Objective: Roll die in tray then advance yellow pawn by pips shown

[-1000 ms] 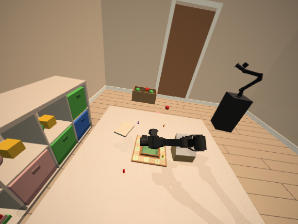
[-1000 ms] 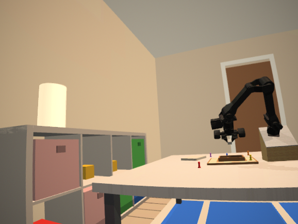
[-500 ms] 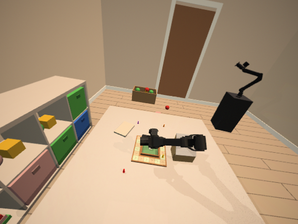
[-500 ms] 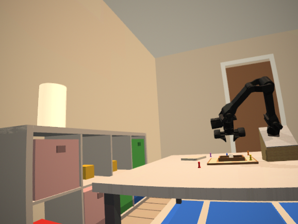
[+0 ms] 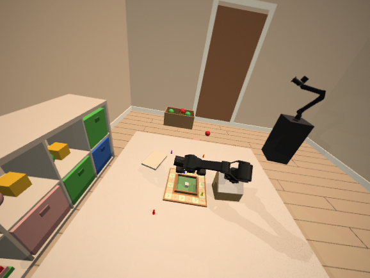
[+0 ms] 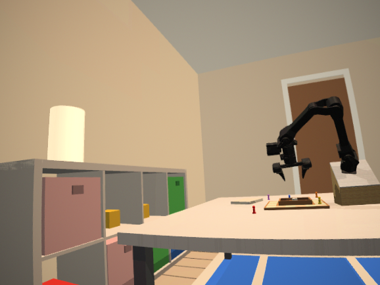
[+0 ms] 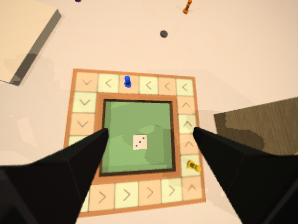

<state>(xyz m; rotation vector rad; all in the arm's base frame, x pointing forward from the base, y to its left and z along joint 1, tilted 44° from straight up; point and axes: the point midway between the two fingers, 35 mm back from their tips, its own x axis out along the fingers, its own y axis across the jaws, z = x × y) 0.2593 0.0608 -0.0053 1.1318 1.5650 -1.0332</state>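
The yellow pawn is 11 cm below my gripper tip, 11 cm behind it and 6 cm to the left of it. Also, from my gripper tip: white die: 11 cm below, 2 cm to the left; green tray: 13 cm below, 1 cm to the left, 1 cm ahead; blue pawn: 11 cm below, 10 cm to the right, 4 cm ahead.
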